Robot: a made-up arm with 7 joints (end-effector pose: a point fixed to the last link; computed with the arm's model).
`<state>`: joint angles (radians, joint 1 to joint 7).
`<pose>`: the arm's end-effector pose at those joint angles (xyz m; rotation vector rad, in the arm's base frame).
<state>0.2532 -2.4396 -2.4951 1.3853 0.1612 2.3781 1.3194</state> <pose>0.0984 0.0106 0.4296 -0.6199 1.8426 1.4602</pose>
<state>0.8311 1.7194 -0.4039 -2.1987 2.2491 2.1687 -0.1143</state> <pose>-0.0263 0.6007 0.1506 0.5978 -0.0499 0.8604</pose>
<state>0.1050 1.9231 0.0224 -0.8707 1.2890 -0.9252 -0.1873</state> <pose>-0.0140 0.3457 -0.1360 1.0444 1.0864 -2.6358</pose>
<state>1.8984 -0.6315 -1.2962 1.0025 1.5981 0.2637 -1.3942</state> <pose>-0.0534 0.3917 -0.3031 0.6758 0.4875 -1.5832</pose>
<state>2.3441 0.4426 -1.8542 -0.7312 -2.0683 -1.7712 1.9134</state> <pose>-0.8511 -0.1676 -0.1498 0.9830 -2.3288 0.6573</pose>
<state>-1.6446 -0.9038 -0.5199 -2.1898 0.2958 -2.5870 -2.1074</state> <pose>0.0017 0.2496 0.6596 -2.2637 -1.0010 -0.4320</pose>
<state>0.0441 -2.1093 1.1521 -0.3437 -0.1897 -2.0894 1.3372</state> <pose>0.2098 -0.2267 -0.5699 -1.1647 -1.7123 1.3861</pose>
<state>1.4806 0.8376 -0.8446 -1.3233 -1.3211 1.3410 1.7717</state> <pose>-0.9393 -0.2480 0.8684 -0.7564 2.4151 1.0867</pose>
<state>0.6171 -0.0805 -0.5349 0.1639 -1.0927 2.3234 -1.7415</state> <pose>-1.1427 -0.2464 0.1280 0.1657 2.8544 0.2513</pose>
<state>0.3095 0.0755 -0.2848 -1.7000 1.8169 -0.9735 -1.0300</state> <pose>-0.4616 0.1411 -0.1161 -0.4525 2.3488 -0.7616</pose>
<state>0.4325 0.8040 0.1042 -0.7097 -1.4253 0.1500 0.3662</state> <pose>-0.9795 0.8694 0.0232 0.6211 -0.9403 0.8676</pose>
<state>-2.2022 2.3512 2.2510 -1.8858 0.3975 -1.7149 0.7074</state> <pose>0.1441 -0.6364 0.2306 1.8983 0.8317 0.3444</pose>
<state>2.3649 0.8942 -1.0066 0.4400 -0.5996 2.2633 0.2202</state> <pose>-0.5330 -0.5655 0.2949 -1.2459 -0.9240 0.1680</pose>
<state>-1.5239 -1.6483 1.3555 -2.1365 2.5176 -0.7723 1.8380</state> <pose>-0.2268 -0.0474 0.3478 0.9485 2.8103 0.4863</pose>
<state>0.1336 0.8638 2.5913 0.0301 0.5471 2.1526 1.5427</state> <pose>-0.0638 0.2682 -0.1536 0.9945 1.4543 -1.7279</pose>
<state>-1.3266 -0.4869 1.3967 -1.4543 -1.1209 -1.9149 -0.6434</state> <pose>-0.4208 -0.7251 0.2110 0.3692 -1.9280 0.9068</pose>
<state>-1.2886 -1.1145 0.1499 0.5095 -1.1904 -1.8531 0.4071</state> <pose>-0.0686 -0.6002 0.9004 1.1614 0.5398 -1.8937</pose>
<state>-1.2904 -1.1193 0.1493 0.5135 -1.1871 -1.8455 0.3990</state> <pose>-0.0650 -0.5992 0.9012 1.1587 0.5370 -1.9024</pose>
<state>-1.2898 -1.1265 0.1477 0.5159 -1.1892 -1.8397 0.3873</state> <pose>-0.0589 -0.5991 0.9010 1.1483 0.5419 -1.9185</pose>
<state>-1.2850 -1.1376 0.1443 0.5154 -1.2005 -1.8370 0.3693</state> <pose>-0.0487 -0.6003 0.8991 1.1248 0.5599 -1.9472</pose>
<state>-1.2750 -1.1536 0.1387 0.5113 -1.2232 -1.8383 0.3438</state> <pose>-0.0331 -0.6033 0.8949 1.0839 0.5939 -1.9906</pose>
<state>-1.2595 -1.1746 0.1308 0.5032 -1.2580 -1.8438 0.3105</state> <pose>-0.0121 -0.6078 0.8880 1.0230 0.6443 -2.0488</pose>
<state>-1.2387 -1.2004 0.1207 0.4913 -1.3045 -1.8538 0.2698</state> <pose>0.0142 -0.6137 0.8782 0.9401 0.7102 -2.1191</pose>
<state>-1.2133 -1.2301 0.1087 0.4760 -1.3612 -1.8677 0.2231</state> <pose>0.0450 -0.6203 0.8654 0.8350 0.7884 -2.1971</pose>
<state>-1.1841 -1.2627 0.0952 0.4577 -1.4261 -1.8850 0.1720</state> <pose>0.0794 -0.6274 0.8496 0.7084 0.8751 -2.2779</pose>
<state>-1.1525 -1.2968 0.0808 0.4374 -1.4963 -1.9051 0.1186</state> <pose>0.1159 -0.6340 0.8313 0.5631 0.9654 -2.3554</pose>
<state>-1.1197 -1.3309 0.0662 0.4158 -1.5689 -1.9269 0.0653</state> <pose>0.1531 -0.6399 0.8111 0.4043 1.0540 -2.4246</pose>
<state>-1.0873 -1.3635 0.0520 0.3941 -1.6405 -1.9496 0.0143</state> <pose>0.1892 -0.6446 0.7899 0.2393 1.1362 -2.4814</pose>
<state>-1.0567 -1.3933 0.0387 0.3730 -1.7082 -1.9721 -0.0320</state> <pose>0.2229 -0.6479 0.7688 0.0765 1.2082 -2.5241</pose>
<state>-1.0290 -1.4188 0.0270 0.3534 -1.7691 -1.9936 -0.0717</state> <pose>0.2524 -0.6502 0.7489 -0.0742 1.2687 -2.5524</pose>
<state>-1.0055 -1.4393 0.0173 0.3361 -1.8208 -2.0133 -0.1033</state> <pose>0.2766 -0.6516 0.7313 -0.2043 1.3174 -2.5681</pose>
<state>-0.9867 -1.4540 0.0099 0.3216 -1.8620 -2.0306 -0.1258</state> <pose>0.2947 -0.6527 0.7170 -0.3071 1.3555 -2.5739</pose>
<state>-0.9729 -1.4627 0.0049 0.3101 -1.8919 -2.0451 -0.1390</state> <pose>0.3063 -0.6540 0.7064 -0.3786 1.3850 -2.5728</pose>
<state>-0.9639 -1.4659 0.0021 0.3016 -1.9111 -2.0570 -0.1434</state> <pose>0.3118 -0.6555 0.6996 -0.4194 1.4077 -2.5672</pose>
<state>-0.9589 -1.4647 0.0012 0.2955 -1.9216 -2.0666 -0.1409</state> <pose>0.3124 -0.6574 0.6960 -0.4348 1.4255 -2.5592</pose>
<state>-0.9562 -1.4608 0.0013 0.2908 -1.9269 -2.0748 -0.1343</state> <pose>0.3101 -0.6595 0.6943 -0.4347 1.4403 -2.5501</pose>
